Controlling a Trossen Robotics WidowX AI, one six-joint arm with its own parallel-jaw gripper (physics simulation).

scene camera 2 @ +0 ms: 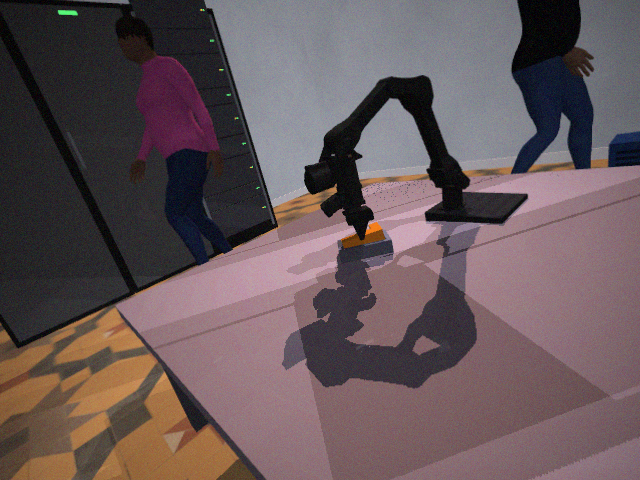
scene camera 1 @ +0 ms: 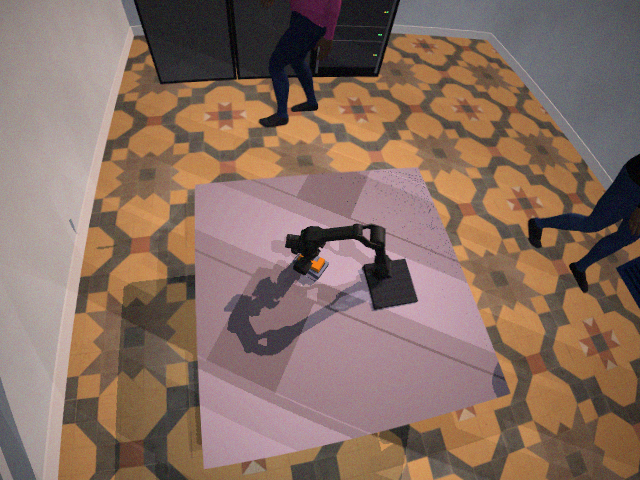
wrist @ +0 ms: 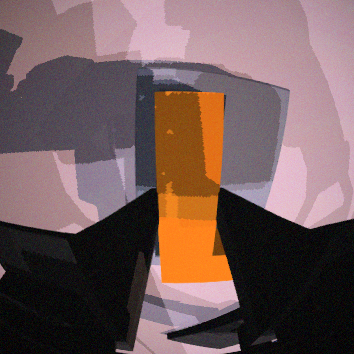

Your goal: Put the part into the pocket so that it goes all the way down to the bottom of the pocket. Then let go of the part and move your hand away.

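Pixels of known places: gripper, fingertip midpoint: (scene camera 2: 361, 237) (scene camera 1: 309, 262) (wrist: 186, 195); arm's base, origin of the base link: (scene camera 2: 452, 206) (scene camera 1: 380, 273).
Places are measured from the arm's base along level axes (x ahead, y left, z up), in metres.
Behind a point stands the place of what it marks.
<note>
The orange part (scene camera 1: 317, 265) @[y -0.121, x 0.279, z 0.039 m] (scene camera 2: 373, 233) @[y -0.119, x 0.299, z 0.034 m] (wrist: 182, 150) @[y -0.172, x 0.326, z 0.032 m] is at the pocket of a grey-blue block (scene camera 1: 323, 271) @[y -0.097, x 0.255, z 0.005 m] (scene camera 2: 369, 252) @[y -0.126, x 0.324, z -0.009 m] (wrist: 252, 135) @[y -0.202, x 0.296, z 0.012 m]. Its upper portion stands above the block's rim. In the wrist view a dark strip of the pocket shows along the part's left side and at its far end. My gripper (scene camera 1: 309, 260) @[y -0.153, x 0.307, z 0.025 m] (scene camera 2: 362, 236) @[y -0.153, x 0.307, z 0.025 m] (wrist: 186, 195) @[y -0.153, x 0.307, z 0.025 m] points down over the block and is shut on the part, one finger on each side. The fingers hide some of the part and block. The part's underside and the pocket's bottom are hidden, so its depth cannot be told.
The block rests on a pink table (scene camera 1: 361, 382) @[y 0.407, x 0.285, z -0.023 m] (scene camera 2: 232, 330) @[y -0.268, x 0.684, z -0.024 m]. The arm's black base plate (scene camera 1: 395, 295) @[y 0.122, x -0.022, z -0.007 m] (scene camera 2: 493, 207) @[y 0.112, x 0.010, z -0.007 m] stands to the right of the block. Shadows of the arm fall across the table and block. Two people and dark cabinets stand beyond the table.
</note>
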